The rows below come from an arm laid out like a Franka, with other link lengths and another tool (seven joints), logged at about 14 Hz.
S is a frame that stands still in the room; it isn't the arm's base.
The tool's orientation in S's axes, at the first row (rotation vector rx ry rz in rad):
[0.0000 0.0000 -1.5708]
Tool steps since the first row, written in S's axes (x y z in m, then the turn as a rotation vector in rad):
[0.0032 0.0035 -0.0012 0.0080 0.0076 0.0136]
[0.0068 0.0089 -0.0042 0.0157 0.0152 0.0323]
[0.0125 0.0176 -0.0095 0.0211 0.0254 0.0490]
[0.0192 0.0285 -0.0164 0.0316 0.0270 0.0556]
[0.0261 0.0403 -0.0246 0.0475 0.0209 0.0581]
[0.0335 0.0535 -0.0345 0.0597 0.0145 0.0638]
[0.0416 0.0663 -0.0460 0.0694 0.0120 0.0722]
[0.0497 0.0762 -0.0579 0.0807 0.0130 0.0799]
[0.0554 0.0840 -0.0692 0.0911 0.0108 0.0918]
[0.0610 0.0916 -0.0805 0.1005 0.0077 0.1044]
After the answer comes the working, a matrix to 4 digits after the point.
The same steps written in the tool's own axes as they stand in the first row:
[-0.0035 0.0032 -0.0012 -0.0076 0.0080 0.0136]
[-0.0089 0.0068 -0.0042 -0.0152 0.0157 0.0323]
[-0.0176 0.0125 -0.0095 -0.0254 0.0211 0.0490]
[-0.0285 0.0192 -0.0164 -0.0270 0.0316 0.0556]
[-0.0403 0.0261 -0.0246 -0.0209 0.0475 0.0581]
[-0.0535 0.0335 -0.0345 -0.0145 0.0597 0.0638]
[-0.0663 0.0416 -0.0460 -0.0120 0.0694 0.0722]
[-0.0762 0.0497 -0.0579 -0.0130 0.0807 0.0799]
[-0.0840 0.0554 -0.0692 -0.0108 0.0911 0.0918]
[-0.0916 0.0610 -0.0805 -0.0077 0.1005 0.1044]

The tool's axes in the first row as the columns of a matrix, in S's axes (rounded; the answer above uses it unrounded):
[0.0000 1.0000 0.0000]
[-1.0000 0.0000 0.0000]
[0.0000 0.0000 1.0000]

